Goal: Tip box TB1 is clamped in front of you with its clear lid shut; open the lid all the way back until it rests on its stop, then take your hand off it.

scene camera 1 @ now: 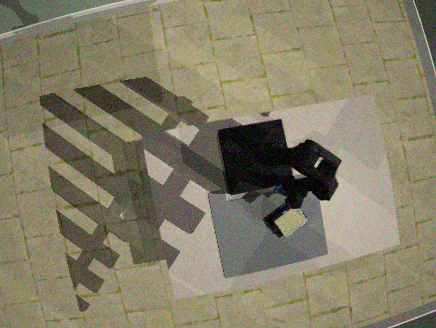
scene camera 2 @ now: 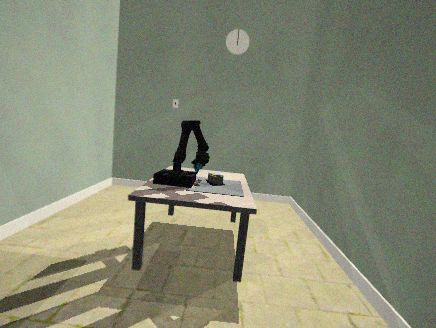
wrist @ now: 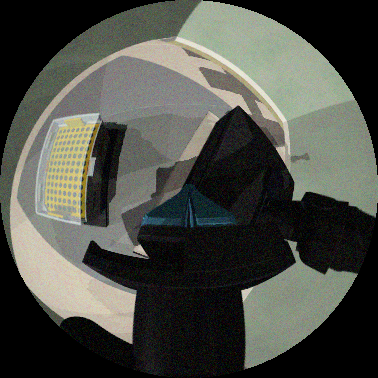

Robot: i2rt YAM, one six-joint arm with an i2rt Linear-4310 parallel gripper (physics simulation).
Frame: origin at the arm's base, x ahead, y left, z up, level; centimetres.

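Seen in the pictures: gripper, fingertip midpoint: (scene camera 1: 273,189) (scene camera 2: 196,173) (wrist: 188,188); arm's base, link origin: (scene camera 1: 260,155) (scene camera 2: 176,172) (wrist: 263,215).
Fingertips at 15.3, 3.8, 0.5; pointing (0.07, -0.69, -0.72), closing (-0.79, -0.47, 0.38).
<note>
Pixels of each thing's top centre, then the offset from my fingertips to it, as dx, dy, dz. "spot": a spot on its surface instead. Level surfaces: height alone.
- tip box TB1, top centre: (wrist: 56,162) (scene camera 1: 291,221) (scene camera 2: 215,173) +14.6, +5.9, +0.6
- clear lid, surface spot: (wrist: 44,167) spot: +16.4, +7.4, +0.6
- grey mat, surface height: dz -7.1
- pale table, surface height: dz -7.4
The tip box TB1 (scene camera 1: 290,222) (scene camera 2: 215,179) (wrist: 70,170) stands on the grey mat in a black holder. Its yellow rack with many holes shows through the clear lid (wrist: 44,167), which is shut over it in the wrist view. My gripper (scene camera 2: 197,170) (wrist: 188,188) has blue fingertips pressed together, with nothing between them. It is apart from the box, between the box and the arm's black base, above the table. In scene camera 1 the arm hides most of the fingers.
The arm's black base (scene camera 1: 252,150) (scene camera 2: 172,178) (wrist: 235,160) stands beside the grey mat (scene camera 1: 250,250) (scene camera 2: 231,188) (wrist: 150,90) on the pale table (scene camera 1: 370,210) (scene camera 2: 240,203). The arm's elbow hangs above the table beside the base. Striped shadows cross the table and floor.
</note>
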